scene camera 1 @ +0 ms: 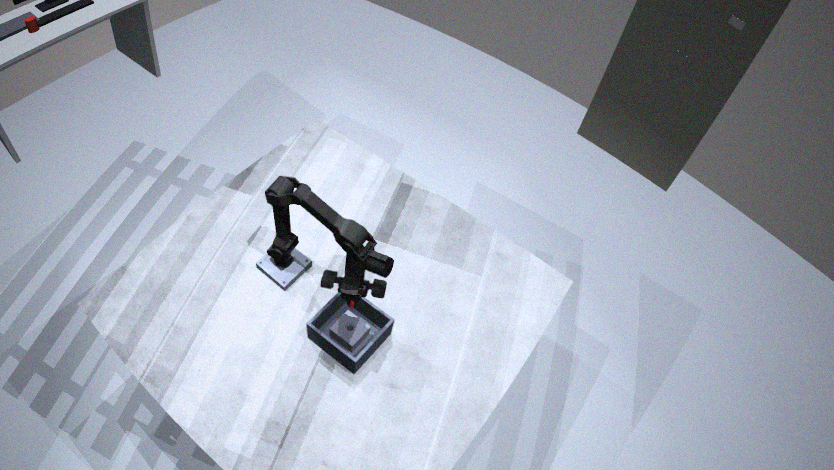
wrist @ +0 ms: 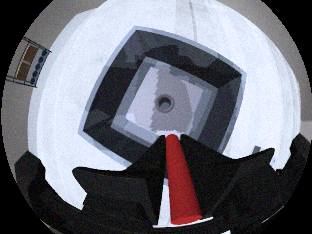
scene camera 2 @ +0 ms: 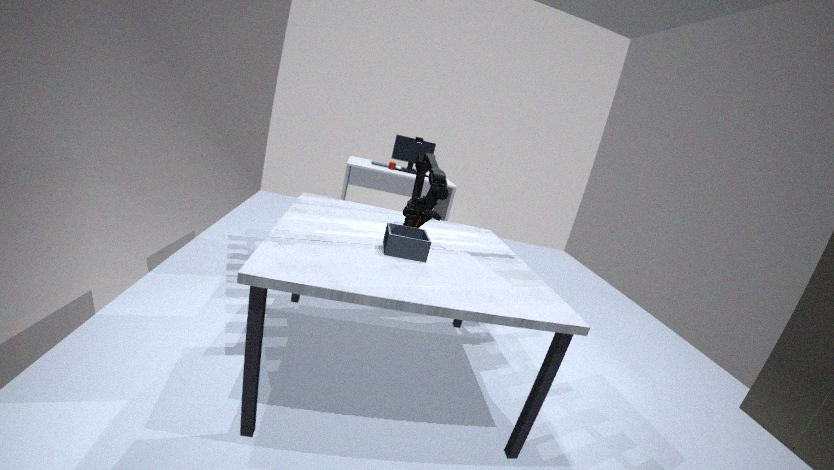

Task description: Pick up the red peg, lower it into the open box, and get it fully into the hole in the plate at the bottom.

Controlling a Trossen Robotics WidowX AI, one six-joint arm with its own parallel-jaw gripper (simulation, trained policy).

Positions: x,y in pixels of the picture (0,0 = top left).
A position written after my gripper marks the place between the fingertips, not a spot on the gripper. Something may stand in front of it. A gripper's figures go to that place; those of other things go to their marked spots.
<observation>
My gripper (wrist: 172,139): 10 cm from the lens. A red peg (wrist: 182,195): 6 cm from the lens. A dark box (wrist: 104,124) is 21 cm from the lens. The marked spots on the red peg and the dark box are 19 cm apart.
</observation>
